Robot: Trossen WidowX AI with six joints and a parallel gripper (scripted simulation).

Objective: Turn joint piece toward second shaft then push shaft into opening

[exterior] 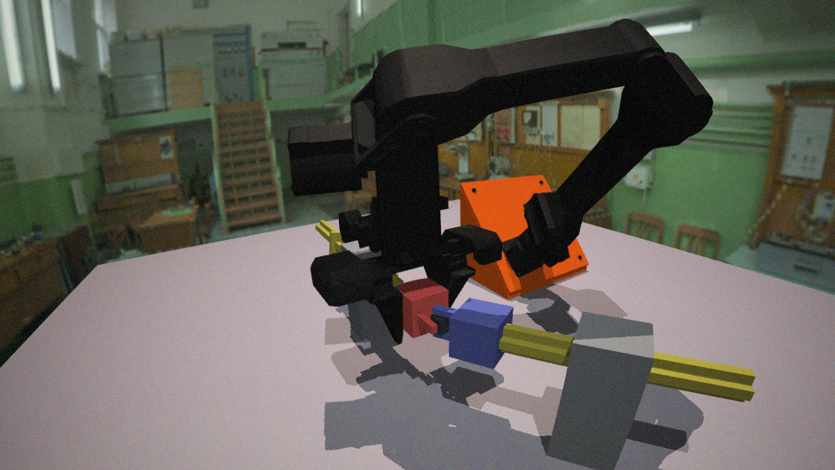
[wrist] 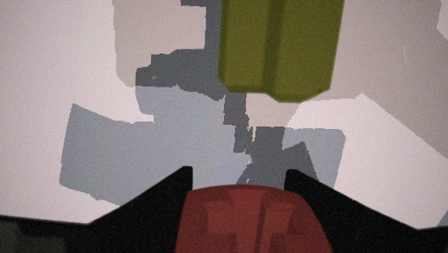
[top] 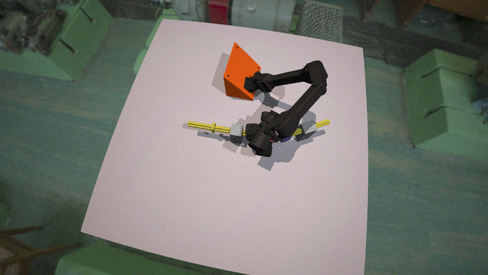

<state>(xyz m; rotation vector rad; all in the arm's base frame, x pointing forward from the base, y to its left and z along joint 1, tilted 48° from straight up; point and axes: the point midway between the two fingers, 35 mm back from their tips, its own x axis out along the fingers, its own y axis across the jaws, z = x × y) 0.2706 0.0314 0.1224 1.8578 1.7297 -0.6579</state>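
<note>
My gripper tip is now 4 cm below the red joint piece and 2 cm to the right of it.
</note>
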